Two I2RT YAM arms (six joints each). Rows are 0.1 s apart.
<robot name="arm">
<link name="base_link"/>
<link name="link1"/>
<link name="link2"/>
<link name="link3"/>
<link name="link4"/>
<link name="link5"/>
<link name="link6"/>
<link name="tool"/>
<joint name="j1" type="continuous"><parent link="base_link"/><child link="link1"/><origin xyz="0.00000 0.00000 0.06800" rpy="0.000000 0.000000 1.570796"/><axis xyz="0 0 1"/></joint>
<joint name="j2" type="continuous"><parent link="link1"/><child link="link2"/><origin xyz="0.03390 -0.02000 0.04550" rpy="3.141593 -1.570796 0.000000"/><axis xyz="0 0 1"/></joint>
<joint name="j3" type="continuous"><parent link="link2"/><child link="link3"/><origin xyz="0.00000 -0.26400 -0.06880" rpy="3.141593 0.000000 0.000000"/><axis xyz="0 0 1"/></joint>
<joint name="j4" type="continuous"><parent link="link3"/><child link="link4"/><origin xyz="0.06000 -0.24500 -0.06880" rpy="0.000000 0.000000 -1.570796"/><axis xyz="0 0 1"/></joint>
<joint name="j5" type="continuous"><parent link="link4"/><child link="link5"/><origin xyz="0.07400 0.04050 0.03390" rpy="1.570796 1.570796 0.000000"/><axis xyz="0 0 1"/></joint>
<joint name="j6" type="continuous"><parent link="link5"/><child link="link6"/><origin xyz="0.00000 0.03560 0.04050" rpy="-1.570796 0.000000 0.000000"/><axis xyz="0 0 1"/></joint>
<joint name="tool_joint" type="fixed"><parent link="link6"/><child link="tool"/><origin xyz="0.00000 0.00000 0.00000" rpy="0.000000 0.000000 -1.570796"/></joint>
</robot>
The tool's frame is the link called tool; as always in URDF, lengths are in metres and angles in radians. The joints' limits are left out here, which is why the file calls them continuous.
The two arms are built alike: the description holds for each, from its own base.
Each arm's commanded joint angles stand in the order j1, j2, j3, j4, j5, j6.
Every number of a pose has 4 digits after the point.
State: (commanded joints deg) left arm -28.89 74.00 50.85 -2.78 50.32 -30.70; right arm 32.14 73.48 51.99 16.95 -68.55 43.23
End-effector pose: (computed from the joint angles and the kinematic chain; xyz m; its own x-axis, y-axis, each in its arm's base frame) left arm 0.2346 -0.1608 0.2838 -0.7961 0.0670 -0.6015 0.5909 0.3010 -0.7485; right arm 0.2208 0.1779 0.3258 -0.7202 -0.1567 -0.6759 -0.6683 -0.1052 0.7365
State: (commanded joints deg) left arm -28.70 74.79 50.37 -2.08 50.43 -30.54; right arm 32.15 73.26 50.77 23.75 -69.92 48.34
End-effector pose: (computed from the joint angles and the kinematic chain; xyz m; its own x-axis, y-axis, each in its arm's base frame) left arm 0.2369 -0.1610 0.2785 -0.8000 0.0690 -0.5960 0.5858 0.3048 -0.7510; right arm 0.2188 0.1770 0.3299 -0.7181 -0.1484 -0.6800 -0.6638 -0.1477 0.7332
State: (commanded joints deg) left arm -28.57 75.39 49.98 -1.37 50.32 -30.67; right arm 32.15 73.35 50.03 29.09 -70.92 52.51
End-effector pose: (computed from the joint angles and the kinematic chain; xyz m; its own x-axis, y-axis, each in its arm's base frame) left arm 0.2388 -0.1612 0.2744 -0.8039 0.0669 -0.5910 0.5798 0.3096 -0.7536; right arm 0.2177 0.1766 0.3332 -0.7179 -0.1449 -0.6809 -0.6579 -0.1785 0.7316
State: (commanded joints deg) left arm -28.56 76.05 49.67 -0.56 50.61 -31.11; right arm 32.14 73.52 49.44 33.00 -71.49 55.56
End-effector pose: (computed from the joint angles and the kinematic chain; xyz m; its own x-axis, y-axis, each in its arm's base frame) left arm 0.2403 -0.1621 0.2708 -0.8101 0.0676 -0.5824 0.5723 0.3071 -0.7604; right arm 0.2170 0.1762 0.3347 -0.7192 -0.1427 -0.6800 -0.6524 -0.1978 0.7316
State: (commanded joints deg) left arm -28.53 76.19 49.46 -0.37 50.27 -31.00; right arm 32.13 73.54 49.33 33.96 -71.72 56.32
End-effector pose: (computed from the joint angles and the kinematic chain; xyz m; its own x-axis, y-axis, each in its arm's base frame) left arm 0.2408 -0.1620 0.2692 -0.8101 0.0657 -0.5826 0.5711 0.3131 -0.7588; right arm 0.2168 0.1760 0.3354 -0.7188 -0.1432 -0.6804 -0.6513 -0.2037 0.7310
